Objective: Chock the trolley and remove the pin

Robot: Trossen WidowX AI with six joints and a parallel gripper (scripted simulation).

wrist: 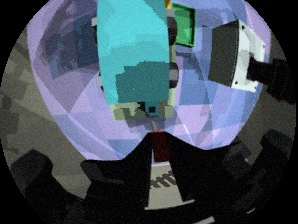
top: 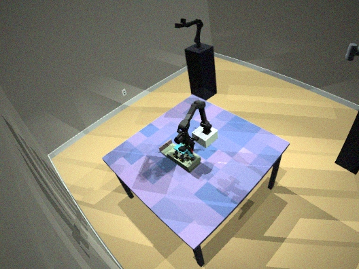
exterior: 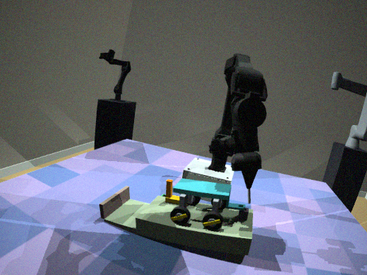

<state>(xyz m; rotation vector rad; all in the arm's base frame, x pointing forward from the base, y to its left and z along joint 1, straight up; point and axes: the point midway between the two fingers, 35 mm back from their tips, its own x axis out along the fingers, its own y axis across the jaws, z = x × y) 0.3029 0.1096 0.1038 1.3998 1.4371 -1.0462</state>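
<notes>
The yellow chock is 190 mm to the right of my gripper tip, 90 mm below it and 30 mm behind it. The rest, counted from my gripper tip: trolley: 100 mm to the right, 60 mm below, 20 mm ahead; then pale green ramp: 120 mm below, 100 mm to the right, 20 mm ahead; then red-headed stop pin: right at my gripper tip.
</notes>
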